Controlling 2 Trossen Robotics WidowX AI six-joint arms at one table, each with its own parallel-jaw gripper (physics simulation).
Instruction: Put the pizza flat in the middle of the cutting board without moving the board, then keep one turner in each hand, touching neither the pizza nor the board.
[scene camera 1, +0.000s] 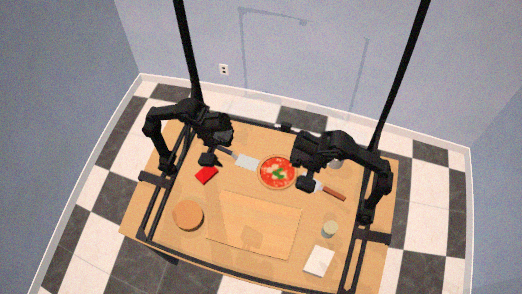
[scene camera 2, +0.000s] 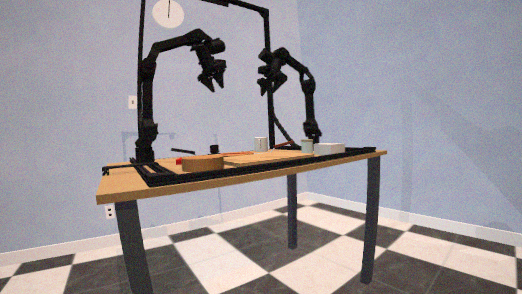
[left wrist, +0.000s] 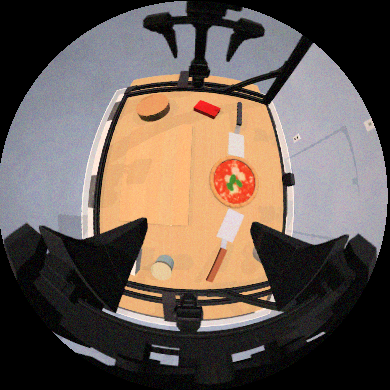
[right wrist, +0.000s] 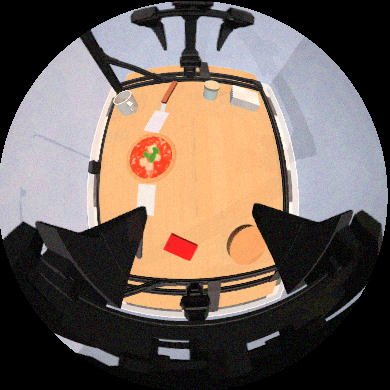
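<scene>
The pizza (scene camera 1: 276, 172) (left wrist: 234, 182) (right wrist: 151, 157) lies flat on the table, beside the cutting board (scene camera 1: 265, 225) (left wrist: 165, 175), between the blades of two turners. The black-handled turner (scene camera 1: 247, 162) (left wrist: 236, 144) (right wrist: 146, 199) lies on the right arm's side. The brown-handled turner (scene camera 1: 333, 193) (left wrist: 216, 264) (right wrist: 156, 121) lies on the left arm's side. My left gripper (scene camera 2: 270, 91) (left wrist: 200, 225) (right wrist: 191, 48) is open, empty and points down, high above the table. My right gripper (scene camera 2: 218, 90) (right wrist: 201, 210) (left wrist: 201, 57) is likewise open, empty and high. The arms hide part of the brown-handled turner's blade in scene camera 1.
A red block (scene camera 1: 206, 175) (left wrist: 207, 109) and a round brown block (scene camera 1: 188, 215) (right wrist: 246, 245) are at the right arm's side. A jar (scene camera 1: 329, 229) (right wrist: 211, 90), a white box (scene camera 1: 319, 260) (right wrist: 244, 97) and a mug (scene camera 2: 260, 144) (right wrist: 125, 103) are at the left arm's side. Black rails frame the table.
</scene>
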